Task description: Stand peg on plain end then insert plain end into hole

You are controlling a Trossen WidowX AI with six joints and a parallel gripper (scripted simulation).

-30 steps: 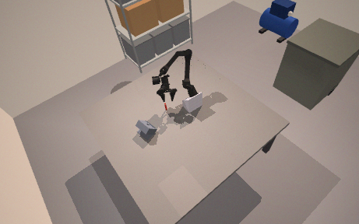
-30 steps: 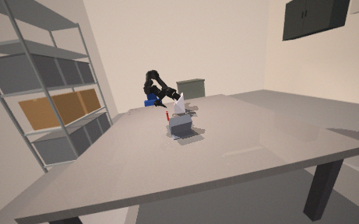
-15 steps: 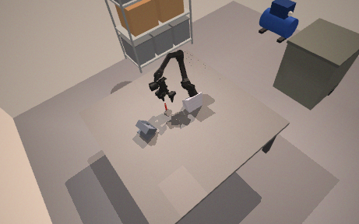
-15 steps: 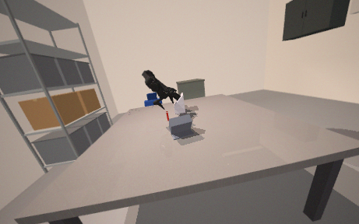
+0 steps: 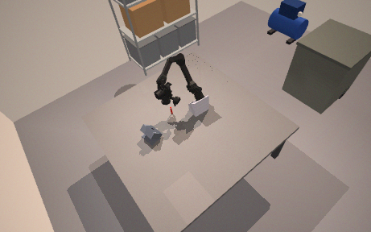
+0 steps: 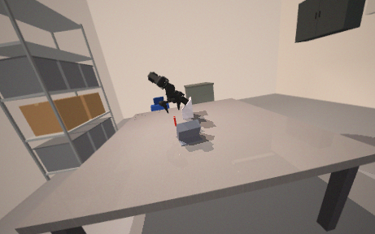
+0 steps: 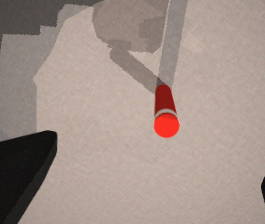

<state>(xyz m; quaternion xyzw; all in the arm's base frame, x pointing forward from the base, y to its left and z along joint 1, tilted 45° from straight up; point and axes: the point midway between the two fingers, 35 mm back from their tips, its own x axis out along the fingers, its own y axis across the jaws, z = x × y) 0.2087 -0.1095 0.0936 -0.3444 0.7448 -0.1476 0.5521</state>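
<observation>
My gripper tip is now 6 cm above the red peg. Also, from my gripper tip: grey sloped panel (26 cm ahead, 6 cm to the left, 6 cm below).
</observation>
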